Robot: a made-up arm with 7 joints. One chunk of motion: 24 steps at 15 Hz.
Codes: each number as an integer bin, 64 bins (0 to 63) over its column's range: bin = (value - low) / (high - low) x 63, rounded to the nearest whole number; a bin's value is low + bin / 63 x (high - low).
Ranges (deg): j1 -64..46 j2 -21..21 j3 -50..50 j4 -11..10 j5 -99..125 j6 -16..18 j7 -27..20
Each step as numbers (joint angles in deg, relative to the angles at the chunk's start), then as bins.
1 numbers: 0.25 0.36 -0.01 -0.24 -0.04 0.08 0.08
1 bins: 37 32 31 32 28 30 36
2 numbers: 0.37 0.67 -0.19 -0.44 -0.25 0.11 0.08
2 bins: 37 33 31 32 28 30 36
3 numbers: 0.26 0.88 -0.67 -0.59 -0.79 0.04 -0.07
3 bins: 37 33 31 31 28 30 36
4 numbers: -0.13 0.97 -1.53 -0.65 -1.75 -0.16 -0.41
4 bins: 37 33 31 31 27 29 36
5 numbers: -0.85 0.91 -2.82 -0.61 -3.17 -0.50 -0.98
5 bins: 36 33 30 31 27 29 35
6 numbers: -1.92 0.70 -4.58 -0.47 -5.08 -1.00 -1.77
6 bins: 36 33 29 32 26 28 34
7 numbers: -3.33 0.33 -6.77 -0.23 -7.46 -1.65 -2.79
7 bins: 35 32 27 32 26 27 32
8 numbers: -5.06 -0.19 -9.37 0.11 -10.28 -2.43 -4.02
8 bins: 34 31 26 33 25 25 31
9 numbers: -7.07 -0.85 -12.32 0.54 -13.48 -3.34 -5.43
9 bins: 33 30 24 35 24 23 29
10 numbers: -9.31 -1.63 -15.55 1.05 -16.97 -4.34 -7.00
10 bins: 31 29 22 36 23 22 27
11 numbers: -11.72 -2.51 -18.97 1.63 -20.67 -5.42 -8.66
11 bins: 30 28 20 38 22 20 25
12 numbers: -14.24 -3.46 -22.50 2.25 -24.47 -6.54 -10.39
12 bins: 28 26 17 40 21 18 22
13 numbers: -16.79 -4.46 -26.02 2.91 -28.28 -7.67 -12.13
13 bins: 27 25 15 42 20 15 20
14 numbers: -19.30 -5.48 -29.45 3.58 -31.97 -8.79 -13.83
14 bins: 26 23 13 44 19 13 18
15 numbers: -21.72 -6.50 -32.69 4.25 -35.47 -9.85 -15.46
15 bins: 24 22 11 46 18 11 15
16 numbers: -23.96 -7.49 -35.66 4.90 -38.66 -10.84 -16.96
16 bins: 23 20 9 48 17 10 13
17 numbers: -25.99 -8.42 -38.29 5.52 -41.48 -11.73 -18.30
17 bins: 22 19 7 50 16 8 12
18 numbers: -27.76 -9.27 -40.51 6.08 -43.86 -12.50 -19.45
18 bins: 21 18 6 51 16 6 10
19 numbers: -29.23 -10.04 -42.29 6.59 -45.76 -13.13 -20.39
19 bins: 20 16 5 53 15 5 9
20 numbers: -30.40 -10.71 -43.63 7.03 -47.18 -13.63 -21.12
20 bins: 19 15 4 54 15 4 8
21 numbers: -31.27 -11.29 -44.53 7.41 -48.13 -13.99 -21.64
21 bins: 19 15 3 55 14 4 7
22 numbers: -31.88 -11.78 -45.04 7.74 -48.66 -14.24 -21.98
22 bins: 18 14 3 56 14 3 7
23 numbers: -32.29 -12.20 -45.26 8.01 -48.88 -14.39 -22.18
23 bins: 18 13 3 57 14 3 6
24 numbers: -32.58 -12.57 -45.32 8.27 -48.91 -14.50 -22.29
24 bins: 18 13 3 58 14 3 6
